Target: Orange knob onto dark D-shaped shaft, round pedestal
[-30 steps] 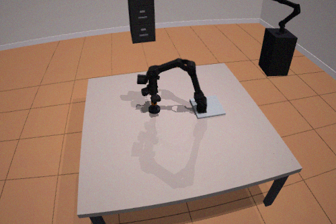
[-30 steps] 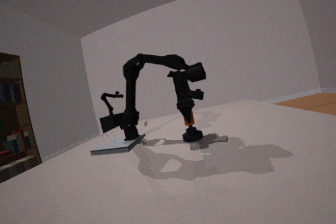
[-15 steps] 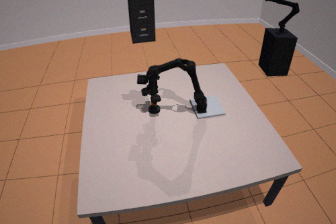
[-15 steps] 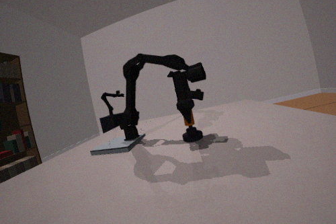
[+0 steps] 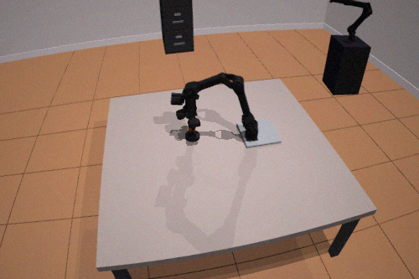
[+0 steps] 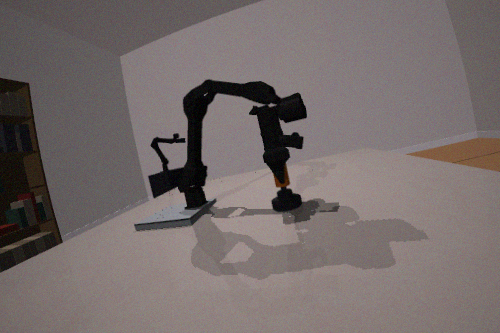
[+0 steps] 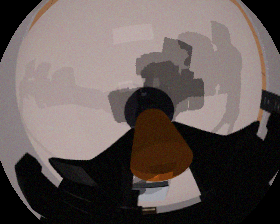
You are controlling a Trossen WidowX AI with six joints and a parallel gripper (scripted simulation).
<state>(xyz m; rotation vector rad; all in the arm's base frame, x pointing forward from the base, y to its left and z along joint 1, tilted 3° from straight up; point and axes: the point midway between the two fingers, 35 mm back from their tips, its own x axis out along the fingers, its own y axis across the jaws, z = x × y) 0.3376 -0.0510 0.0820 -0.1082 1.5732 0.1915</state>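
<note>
My gripper tip is 2 cm below the orange knob. From my gripper tip the other things lie so: round pedestal 4 cm below.
</note>
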